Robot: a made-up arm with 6 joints.
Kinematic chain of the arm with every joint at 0, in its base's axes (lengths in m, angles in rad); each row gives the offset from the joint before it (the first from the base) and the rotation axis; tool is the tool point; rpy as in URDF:
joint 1: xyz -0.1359 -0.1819 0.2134 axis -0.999 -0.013 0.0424
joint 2: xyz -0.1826 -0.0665 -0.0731 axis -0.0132 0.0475 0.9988
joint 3: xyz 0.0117 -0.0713 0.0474 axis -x
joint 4: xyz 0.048 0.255 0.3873 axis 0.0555 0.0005 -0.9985
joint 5: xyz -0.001 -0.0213 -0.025 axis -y
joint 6: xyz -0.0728 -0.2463 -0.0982 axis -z
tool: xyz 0.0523 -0.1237 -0.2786 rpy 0 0 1.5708
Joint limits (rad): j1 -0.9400..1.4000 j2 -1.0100..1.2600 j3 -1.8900..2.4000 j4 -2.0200..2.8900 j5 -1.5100..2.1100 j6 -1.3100..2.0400
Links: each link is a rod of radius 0.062 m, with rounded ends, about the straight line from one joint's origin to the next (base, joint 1, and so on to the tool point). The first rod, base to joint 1, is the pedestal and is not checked.
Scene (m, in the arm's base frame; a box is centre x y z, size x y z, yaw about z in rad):
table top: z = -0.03
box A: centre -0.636 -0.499 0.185 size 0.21 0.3 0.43 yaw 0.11
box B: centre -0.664 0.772 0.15 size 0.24 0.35 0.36 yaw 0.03
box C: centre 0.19 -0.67 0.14 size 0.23 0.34 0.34 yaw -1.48
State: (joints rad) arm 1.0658 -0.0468 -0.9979 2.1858 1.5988 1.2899
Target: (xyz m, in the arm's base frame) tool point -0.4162 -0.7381 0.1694
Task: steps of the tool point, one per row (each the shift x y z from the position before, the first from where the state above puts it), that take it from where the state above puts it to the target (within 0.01 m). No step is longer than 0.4 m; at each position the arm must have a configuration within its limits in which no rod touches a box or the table.
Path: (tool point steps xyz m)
1: 0.1166 -0.3073 0.1280
2: 0.2336 -0.2643 -0.0999
3: -0.0133 -0.0433 -0.3054

